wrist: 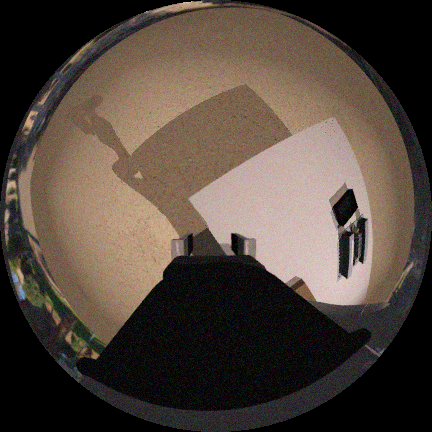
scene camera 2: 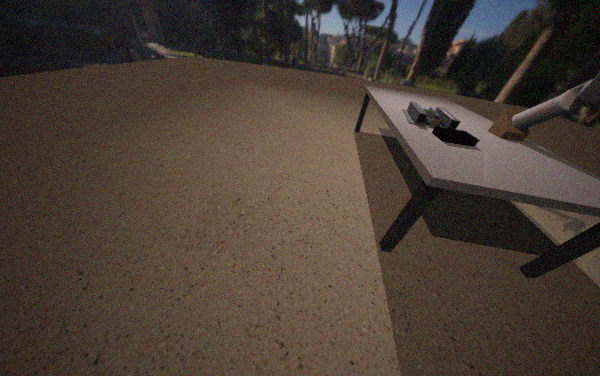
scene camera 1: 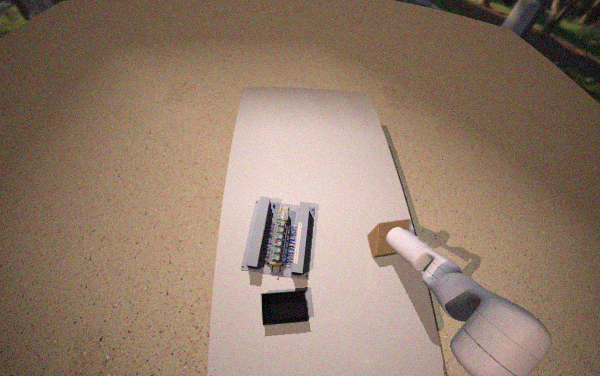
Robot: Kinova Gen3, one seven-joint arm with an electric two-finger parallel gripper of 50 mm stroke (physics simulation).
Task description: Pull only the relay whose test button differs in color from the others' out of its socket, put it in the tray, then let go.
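Where they show: gripper, fingertip midpoint: [wrist: 211,241]; arm's base, link origin: [scene camera 2: 519,121] [scene camera 1: 395,237].
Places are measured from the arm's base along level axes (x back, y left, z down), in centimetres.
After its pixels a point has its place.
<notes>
A row of small relays [scene camera 1: 278,241] {x -47.7, y -2.5, z 2.3 cm} stands in sockets on a grey board between two long grey ducts. One relay's test button [scene camera 1: 276,242] {x -48.5, y -2.1, z 2.2 cm} is red; the others' show green. In the wrist view the relay row [wrist: 356,242] {x -46.9, y -1.0, z 4.6 cm} is tiny at the far right, partly hidden by the ducts. The black tray [scene camera 1: 285,307] {x -46.3, y 22.0, z 8.8 cm} [scene camera 2: 455,136] {x -50.5, y 27.7, z 5.7 cm} [wrist: 345,207] {x -47.5, y 20.9, z 8.8 cm} lies beside the end of the board, and no relay can be made out in it. My gripper [wrist: 211,241] {x 5.9, y 55.7, z -24.6 cm} is open and empty, away from the board and tray, near the table's edge in the wrist view; its fingers do not show in the scene views.
The two grey ducts [scene camera 1: 258,232] {x -55.5, y -6.7, z 2.8 cm} [scene camera 1: 303,239] {x -37.9, y -3.0, z 2.9 cm} rise along both sides of the relay row. A brown block [scene camera 1: 384,239] {x -5.3, y 0.4, z 0.1 cm} [scene camera 2: 508,126] {x -6.8, y 3.2, z 2.7 cm} [wrist: 301,289] {x -5.1, y 4.0, z 3.5 cm} stands at the table's edge by the arm's base. The white table [scene camera 1: 300,135] {x -33.6, y -64.8, z 9.2 cm} [scene camera 2: 490,170] {x -47.3, y 50.6, z 9.1 cm} [wrist: 265,210] {x -8.1, y 45.6, z 9.2 cm} bears the board and tray.
</notes>
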